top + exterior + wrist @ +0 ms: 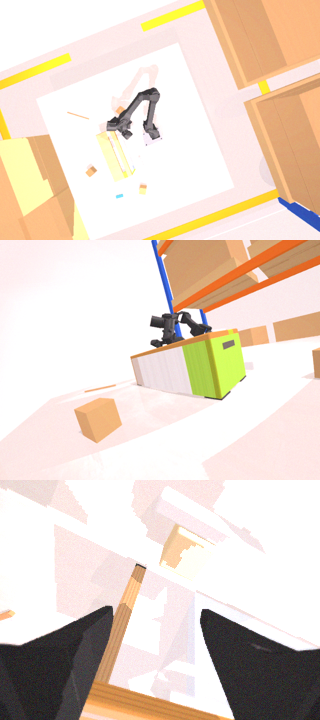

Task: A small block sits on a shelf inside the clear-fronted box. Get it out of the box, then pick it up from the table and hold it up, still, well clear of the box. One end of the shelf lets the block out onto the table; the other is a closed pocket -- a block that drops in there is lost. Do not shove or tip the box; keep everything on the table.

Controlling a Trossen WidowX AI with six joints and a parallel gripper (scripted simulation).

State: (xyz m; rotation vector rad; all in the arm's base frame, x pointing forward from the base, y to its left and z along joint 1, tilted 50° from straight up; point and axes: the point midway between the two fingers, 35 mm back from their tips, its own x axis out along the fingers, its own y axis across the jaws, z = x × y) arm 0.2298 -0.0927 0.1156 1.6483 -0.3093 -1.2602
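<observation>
Right now the pale yellow block is 60 mm below my gripper tip, 20 mm behind it and 10 mm to the left of it. From my gripper tip the other things lie so: thin orange stick (310 mm ahead, 240 mm to the right, 70 mm below); long box (170 mm to the left, 60 mm ahead, 10 mm below).
</observation>
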